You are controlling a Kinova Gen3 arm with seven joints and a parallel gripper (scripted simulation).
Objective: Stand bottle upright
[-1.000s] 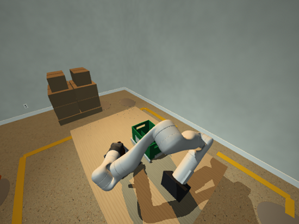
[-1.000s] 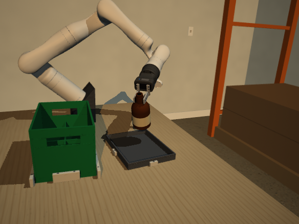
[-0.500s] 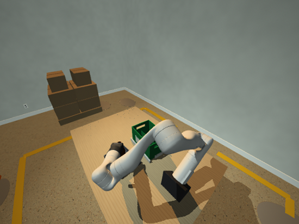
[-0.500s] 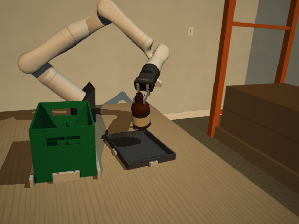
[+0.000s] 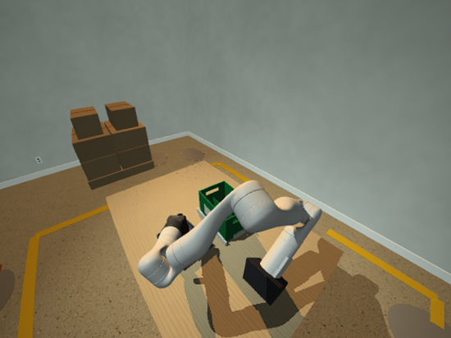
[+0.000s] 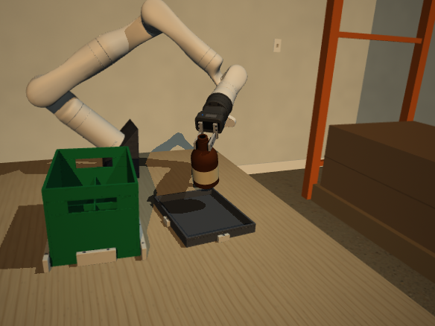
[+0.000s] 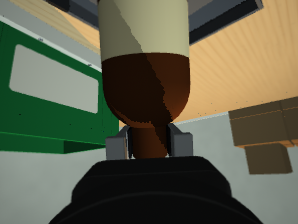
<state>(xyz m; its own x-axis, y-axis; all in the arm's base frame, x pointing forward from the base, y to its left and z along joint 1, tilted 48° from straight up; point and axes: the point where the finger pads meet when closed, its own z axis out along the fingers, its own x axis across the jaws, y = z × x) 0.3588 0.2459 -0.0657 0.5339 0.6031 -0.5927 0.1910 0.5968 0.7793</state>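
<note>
The brown bottle is 10 mm behind my hand, 10 mm to the left of it and 50 mm below it. Round my hand: dark tray 30 mm ahead, 10 mm to the right, 190 mm below; green crate 40 mm ahead, 280 mm to the right, 120 mm below.
</note>
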